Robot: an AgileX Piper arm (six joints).
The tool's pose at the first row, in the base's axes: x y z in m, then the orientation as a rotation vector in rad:
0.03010 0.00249 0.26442 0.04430 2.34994 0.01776
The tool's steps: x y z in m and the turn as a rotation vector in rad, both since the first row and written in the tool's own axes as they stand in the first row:
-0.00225 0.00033 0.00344 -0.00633 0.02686 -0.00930
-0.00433 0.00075 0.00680 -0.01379 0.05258 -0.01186
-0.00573 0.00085 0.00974 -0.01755 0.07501 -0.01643
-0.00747 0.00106 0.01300 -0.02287 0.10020 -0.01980
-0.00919 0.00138 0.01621 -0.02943 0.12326 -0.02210
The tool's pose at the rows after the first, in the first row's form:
0.03414 0.00273 0.26361 0.03020 2.37682 0.02135
0.03800 0.00307 0.26274 0.02338 2.40238 0.02964
0.04108 0.00312 0.26167 0.01595 2.42476 0.03249
0.04462 0.00326 0.26062 0.00908 2.44981 0.03793
0.04812 0.00352 0.25959 0.00281 2.47267 0.04540

